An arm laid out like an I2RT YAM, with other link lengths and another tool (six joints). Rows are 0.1 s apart.
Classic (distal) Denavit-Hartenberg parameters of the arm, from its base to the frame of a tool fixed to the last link. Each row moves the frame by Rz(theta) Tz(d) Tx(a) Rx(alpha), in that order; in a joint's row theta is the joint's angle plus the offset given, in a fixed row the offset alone. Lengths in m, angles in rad.
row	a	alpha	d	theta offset
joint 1	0.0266	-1.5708	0.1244	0
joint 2	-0.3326	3.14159	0	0
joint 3	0.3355	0	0	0.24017
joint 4	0.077	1.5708	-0.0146	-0.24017
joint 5	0	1.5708	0.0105	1.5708
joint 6	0.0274	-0.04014	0.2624	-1.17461
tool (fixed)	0	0	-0.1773	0
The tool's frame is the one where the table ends.
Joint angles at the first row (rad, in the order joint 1, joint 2, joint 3, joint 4, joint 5, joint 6):
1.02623, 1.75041, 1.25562, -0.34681, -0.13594, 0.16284
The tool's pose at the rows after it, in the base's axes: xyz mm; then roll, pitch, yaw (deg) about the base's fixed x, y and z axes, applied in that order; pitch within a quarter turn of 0, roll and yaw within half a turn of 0:
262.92 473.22 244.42 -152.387 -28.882 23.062
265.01 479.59 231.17 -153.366 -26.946 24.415
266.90 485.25 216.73 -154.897 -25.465 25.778
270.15 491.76 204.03 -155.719 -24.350 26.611
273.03 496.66 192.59 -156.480 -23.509 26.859
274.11 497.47 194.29 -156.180 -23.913 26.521
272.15 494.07 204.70 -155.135 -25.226 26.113
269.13 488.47 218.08 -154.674 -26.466 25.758
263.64 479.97 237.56 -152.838 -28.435 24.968
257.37 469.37 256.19 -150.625 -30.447 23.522
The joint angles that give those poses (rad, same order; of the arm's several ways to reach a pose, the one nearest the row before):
1.02624, 1.79668, 1.28538, -0.36583, -0.16095, 0.14846
1.02624, 1.83590, 1.30625, -0.38514, -0.17621, 0.14056
1.02777, 1.87472, 1.32365, -0.40063, -0.17795, 0.12865
1.02777, 1.91376, 1.34373, -0.40639, -0.18243, 0.12131
1.02833, 1.94608, 1.35808, -0.40732, -0.17949, 0.12130
1.02781, 1.94554, 1.35988, -0.40061, -0.17794, 0.12425
1.02740, 1.91700, 1.34422, -0.38521, -0.17980, 0.12446
1.02778, 1.88070, 1.33035, -0.38569, -0.17338, 0.12361
1.02777, 1.82381, 1.30210, -0.36961, -0.17774, 0.12574
1.02777, 1.76162, 1.26553, -0.34546, -0.17957, 0.13566

